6 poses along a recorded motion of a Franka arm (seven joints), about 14 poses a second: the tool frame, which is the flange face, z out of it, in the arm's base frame.
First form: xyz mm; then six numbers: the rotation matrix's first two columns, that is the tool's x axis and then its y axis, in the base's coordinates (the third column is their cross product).
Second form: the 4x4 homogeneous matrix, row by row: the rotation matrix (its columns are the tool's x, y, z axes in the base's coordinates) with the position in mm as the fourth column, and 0 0 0 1 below. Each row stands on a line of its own. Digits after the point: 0 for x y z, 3 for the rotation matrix.
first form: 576 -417 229 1.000 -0.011 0.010 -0.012 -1.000 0.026
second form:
1.000 -0.012 0.010 576
-0.011 -1.000 -0.026 -417
0.010 0.026 -1.000 229
0 0 0 1

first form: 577 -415 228 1.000 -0.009 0.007 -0.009 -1.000 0.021
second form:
1.000 -0.009 0.007 577
-0.009 -1.000 -0.021 -415
0.007 0.021 -1.000 228
0 0 0 1

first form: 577 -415 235 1.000 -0.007 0.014 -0.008 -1.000 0.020
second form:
1.000 -0.008 0.014 577
-0.007 -1.000 -0.020 -415
0.014 0.020 -1.000 235
0 0 0 1

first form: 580 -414 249 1.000 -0.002 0.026 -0.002 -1.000 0.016
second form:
1.000 -0.002 0.026 580
-0.002 -1.000 -0.016 -414
0.026 0.016 -1.000 249
0 0 0 1

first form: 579 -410 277 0.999 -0.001 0.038 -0.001 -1.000 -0.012
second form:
0.999 -0.001 0.038 579
-0.001 -1.000 0.012 -410
0.038 -0.012 -0.999 277
0 0 0 1

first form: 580 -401 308 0.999 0.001 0.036 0.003 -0.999 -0.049
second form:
0.999 0.003 0.036 580
0.001 -0.999 0.049 -401
0.036 -0.049 -0.998 308
0 0 0 1

